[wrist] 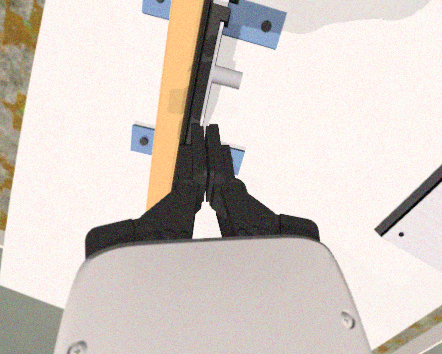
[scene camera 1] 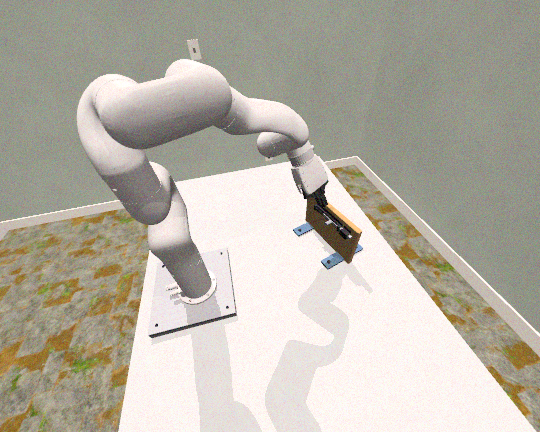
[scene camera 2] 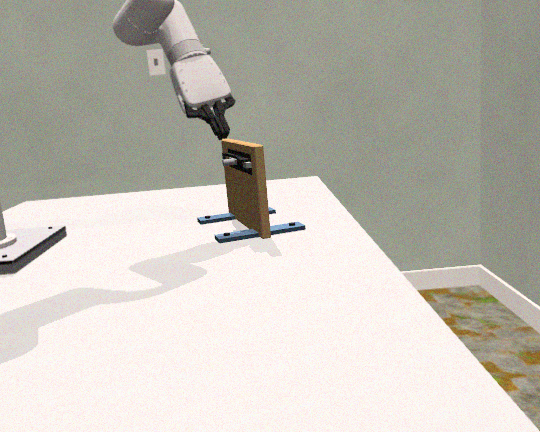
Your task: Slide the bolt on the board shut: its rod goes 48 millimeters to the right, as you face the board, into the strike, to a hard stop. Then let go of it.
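Frame: origin at the arm's base, x ahead, y left, z up, level; metres.
Seen in the pictures: gripper, fingertip midpoint: (wrist: 203, 140) (scene camera 1: 323, 205) (scene camera 2: 224, 136); arm's base, origin of the base link: (scene camera 1: 198, 286).
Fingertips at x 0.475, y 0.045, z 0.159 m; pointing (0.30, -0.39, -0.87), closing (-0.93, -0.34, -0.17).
Pixels of each thing's top centre, then the offset from my fingertips to it. "spot": a spot on its surface instead. Level surfaces: height alone.
- brown board, middle of its top: (wrist: 171, 103) (scene camera 2: 239, 141) (scene camera 1: 332, 207) 0.013 m down, 0.029 m ahead, 0.011 m right
- bolt's grey knob, middle of its top: (wrist: 227, 77) (scene camera 2: 228, 158) (scene camera 1: 328, 221) 0.041 m down, 0.001 m ahead, 0.040 m right
- dark strike block, surface spot: (scene camera 1: 344, 232) spot: 0.038 m down, 0.022 m ahead, 0.104 m right
- white table, its level: 0.184 m down
The brown board (scene camera 1: 332, 242) (scene camera 2: 244, 200) (wrist: 176, 75) stands upright, with a black bolt housing on its face. The bolt's grey knob (scene camera 1: 328, 222) (scene camera 2: 229, 162) (wrist: 228, 78) sticks out from the face. The dark strike block (scene camera 1: 344, 232) is at the board's near end in scene camera 1; how deep the rod sits in it is too small to tell. My gripper (scene camera 1: 324, 204) (scene camera 2: 223, 136) (wrist: 203, 140) is shut and empty. Its fingertips are near the board's top, by the housing end away from the strike, apart from the knob. They hide part of that end in the wrist view.
Blue feet (scene camera 1: 332, 260) (scene camera 2: 235, 235) (wrist: 262, 26) with dark screws hold the board on the white table (scene camera 1: 400, 350) (scene camera 2: 300, 325) (wrist: 325, 125). The arm's base plate (scene camera 1: 220, 300) (scene camera 2: 47, 239) (wrist: 420, 237) lies to the board's left in scene camera 1.
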